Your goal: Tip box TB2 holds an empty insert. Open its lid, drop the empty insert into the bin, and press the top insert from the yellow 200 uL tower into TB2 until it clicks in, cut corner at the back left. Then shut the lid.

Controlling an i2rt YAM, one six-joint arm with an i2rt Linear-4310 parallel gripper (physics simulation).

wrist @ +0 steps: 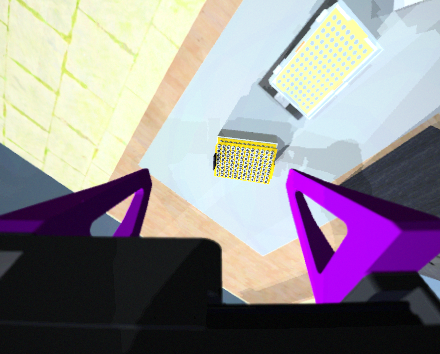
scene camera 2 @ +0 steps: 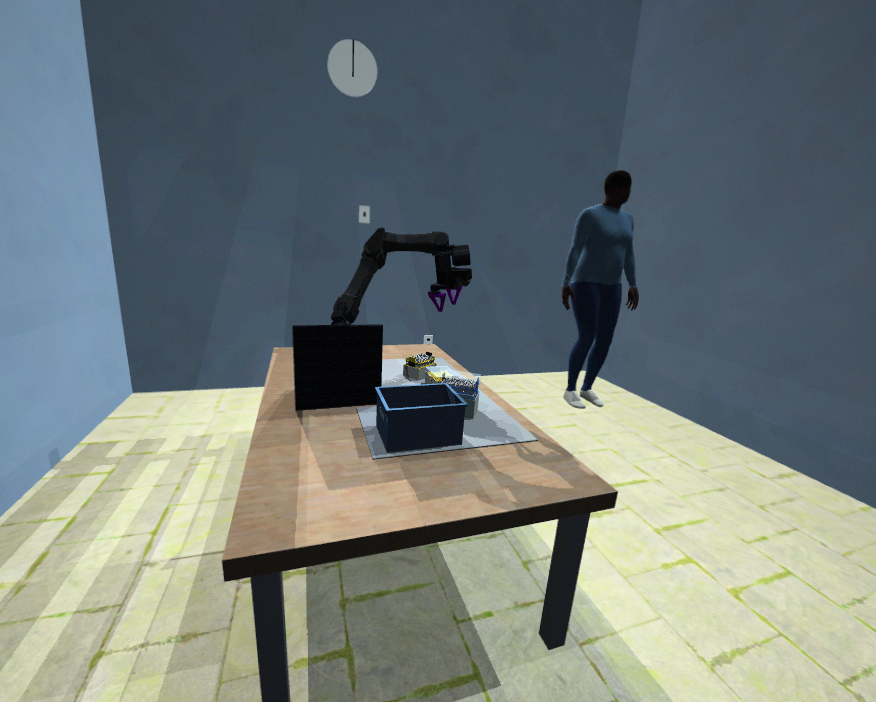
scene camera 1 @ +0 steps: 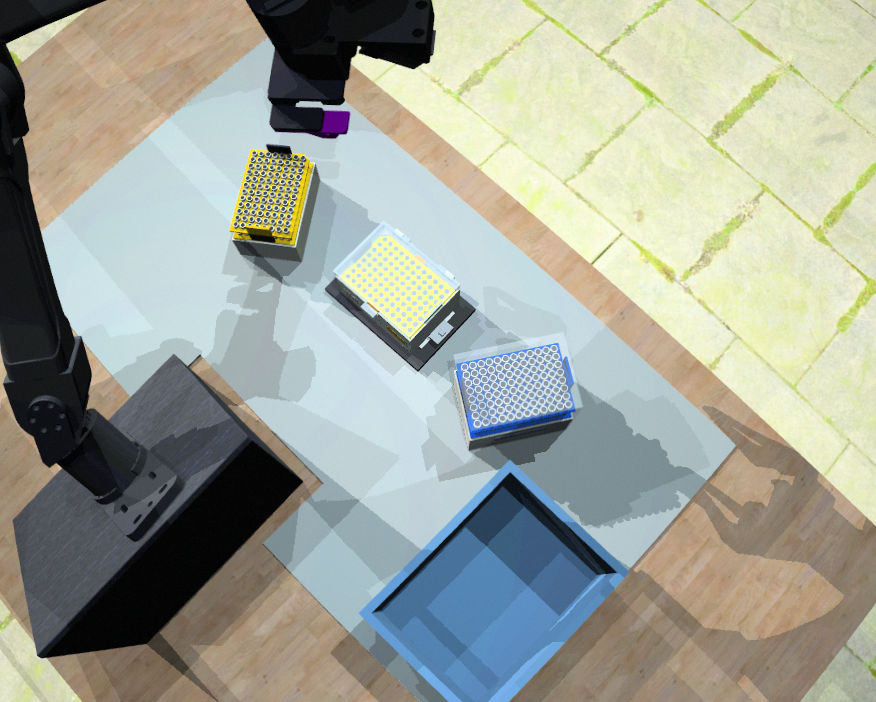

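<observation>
The yellow 200 uL tower [scene camera 1: 270,191] [scene camera 2: 418,361] [wrist: 245,161] stands upright at the mat's far end, with dark tabs at its ends. A tip box [scene camera 1: 398,283] [wrist: 327,62] with an empty yellow insert under a clear, apparently shut lid sits on a black base [scene camera 1: 417,361] [wrist: 295,111]; I cannot read a TB2 label. The blue bin [scene camera 1: 439,541] [scene camera 2: 420,427] stands at the mat's opposite end. My gripper [scene camera 2: 446,299] [wrist: 219,176] is open and empty, high above the table near the tower. In scene camera 1, the arm hides part of it.
A box with a blue insert full of tips [scene camera 1: 516,386] [scene camera 2: 467,400], under a clear lid, stands between the tip box and the bin. The arm's black pedestal [scene camera 1: 80,555] [scene camera 2: 336,365] stands beside the mat [scene camera 1: 146,219]. A person [scene camera 2: 603,241] stands beyond the table.
</observation>
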